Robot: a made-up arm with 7 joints.
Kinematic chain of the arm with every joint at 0, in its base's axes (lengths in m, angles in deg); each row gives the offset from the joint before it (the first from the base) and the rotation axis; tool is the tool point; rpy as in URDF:
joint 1: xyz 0 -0.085 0.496 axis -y
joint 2: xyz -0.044 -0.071 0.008 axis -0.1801 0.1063 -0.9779
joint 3: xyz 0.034 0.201 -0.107 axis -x
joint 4: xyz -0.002 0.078 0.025 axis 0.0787 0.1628 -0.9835
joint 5: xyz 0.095 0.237 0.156 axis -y
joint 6: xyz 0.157 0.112 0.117 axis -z
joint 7: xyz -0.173 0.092 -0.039 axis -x
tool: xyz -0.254 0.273 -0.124 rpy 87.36 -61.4 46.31
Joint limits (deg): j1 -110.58..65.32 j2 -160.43..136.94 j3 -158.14..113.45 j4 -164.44..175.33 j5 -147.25..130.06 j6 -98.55..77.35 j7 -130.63..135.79
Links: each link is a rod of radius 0.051 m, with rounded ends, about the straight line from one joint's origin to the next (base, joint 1, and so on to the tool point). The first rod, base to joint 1, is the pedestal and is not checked.
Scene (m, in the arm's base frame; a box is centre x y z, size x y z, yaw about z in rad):
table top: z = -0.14
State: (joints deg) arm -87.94 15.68 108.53 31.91 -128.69 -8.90 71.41
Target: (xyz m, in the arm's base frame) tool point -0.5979 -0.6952 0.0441
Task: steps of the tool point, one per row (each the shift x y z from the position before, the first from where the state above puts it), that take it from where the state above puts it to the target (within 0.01 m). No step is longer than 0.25 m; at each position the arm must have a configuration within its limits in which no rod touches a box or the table.
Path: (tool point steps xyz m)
1: -0.0970 -0.1654 -0.0480
2: -0.1004 -0.1908 0.0284
3: 0.0208 -0.2273 -0.0541
4: 0.0564 -0.2257 0.0021
5: 0.0856 -0.2047 0.0550

